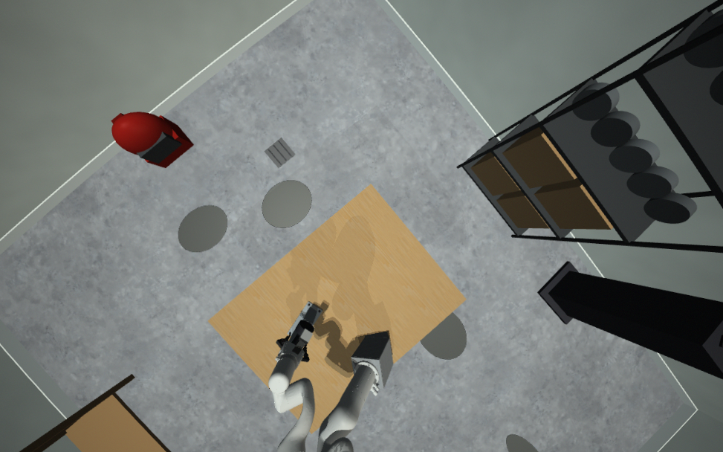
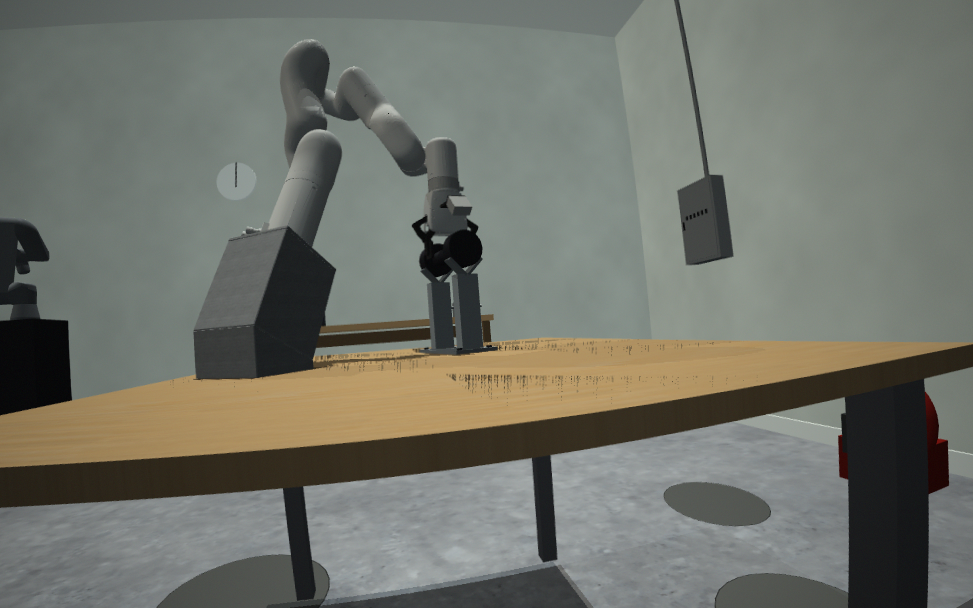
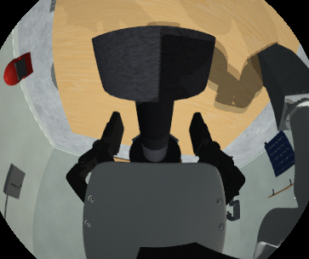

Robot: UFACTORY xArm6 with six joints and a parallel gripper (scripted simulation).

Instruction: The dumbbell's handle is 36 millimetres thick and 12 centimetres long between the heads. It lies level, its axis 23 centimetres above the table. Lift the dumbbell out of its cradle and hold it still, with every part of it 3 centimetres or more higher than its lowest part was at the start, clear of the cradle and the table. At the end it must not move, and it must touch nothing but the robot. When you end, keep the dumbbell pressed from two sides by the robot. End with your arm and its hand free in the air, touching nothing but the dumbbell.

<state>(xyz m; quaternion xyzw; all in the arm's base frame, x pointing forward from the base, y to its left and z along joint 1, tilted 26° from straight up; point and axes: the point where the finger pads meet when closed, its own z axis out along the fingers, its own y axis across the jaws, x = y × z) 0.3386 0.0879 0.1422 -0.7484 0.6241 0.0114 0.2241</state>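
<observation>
My hand is right at the black dumbbell. The rest, counted from my hand: grey two-post cradle (130 mm below).
</observation>
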